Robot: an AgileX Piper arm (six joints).
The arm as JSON. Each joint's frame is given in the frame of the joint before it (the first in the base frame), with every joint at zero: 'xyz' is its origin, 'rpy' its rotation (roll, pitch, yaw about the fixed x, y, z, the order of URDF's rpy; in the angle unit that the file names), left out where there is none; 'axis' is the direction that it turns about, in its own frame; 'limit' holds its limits. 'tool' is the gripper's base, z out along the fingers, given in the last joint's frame.
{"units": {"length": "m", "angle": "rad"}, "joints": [
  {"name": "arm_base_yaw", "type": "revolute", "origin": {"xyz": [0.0, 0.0, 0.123]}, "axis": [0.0, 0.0, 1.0], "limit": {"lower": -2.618, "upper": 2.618}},
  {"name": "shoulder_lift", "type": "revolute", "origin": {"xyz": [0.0, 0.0, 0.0], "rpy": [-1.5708, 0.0, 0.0]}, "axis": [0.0, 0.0, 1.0], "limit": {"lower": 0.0, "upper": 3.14}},
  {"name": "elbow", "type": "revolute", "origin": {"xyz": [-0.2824, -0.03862, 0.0]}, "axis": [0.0, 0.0, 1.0], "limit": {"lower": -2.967, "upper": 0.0}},
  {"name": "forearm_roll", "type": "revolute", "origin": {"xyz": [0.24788, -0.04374, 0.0], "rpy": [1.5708, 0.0, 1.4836]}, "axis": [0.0, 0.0, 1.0], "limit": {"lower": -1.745, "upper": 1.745}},
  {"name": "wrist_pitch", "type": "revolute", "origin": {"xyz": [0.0, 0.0, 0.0], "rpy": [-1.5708, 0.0, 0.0]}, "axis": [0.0, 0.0, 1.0], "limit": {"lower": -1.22, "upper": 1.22}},
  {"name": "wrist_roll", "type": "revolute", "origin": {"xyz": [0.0, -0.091, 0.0], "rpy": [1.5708, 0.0, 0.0]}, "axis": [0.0, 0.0, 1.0], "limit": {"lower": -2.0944, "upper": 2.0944}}
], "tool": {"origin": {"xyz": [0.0, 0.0, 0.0]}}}
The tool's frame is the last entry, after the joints.
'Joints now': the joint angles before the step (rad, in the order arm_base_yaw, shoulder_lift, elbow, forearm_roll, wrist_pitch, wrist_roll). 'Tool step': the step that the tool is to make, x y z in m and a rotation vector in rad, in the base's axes. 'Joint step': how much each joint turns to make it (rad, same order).
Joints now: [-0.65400, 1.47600, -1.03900, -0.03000, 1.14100, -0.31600]
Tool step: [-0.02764, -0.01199, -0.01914, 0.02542, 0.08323, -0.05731]
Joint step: [-0.09401, -0.00001, 0.07899, -0.03600, 0.00002, -0.02301]
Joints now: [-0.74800, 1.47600, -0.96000, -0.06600, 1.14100, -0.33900]
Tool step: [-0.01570, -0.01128, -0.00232, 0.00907, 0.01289, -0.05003]
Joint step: [-0.07600, -0.00201, 0.01200, -0.00300, 0.00401, -0.02499]
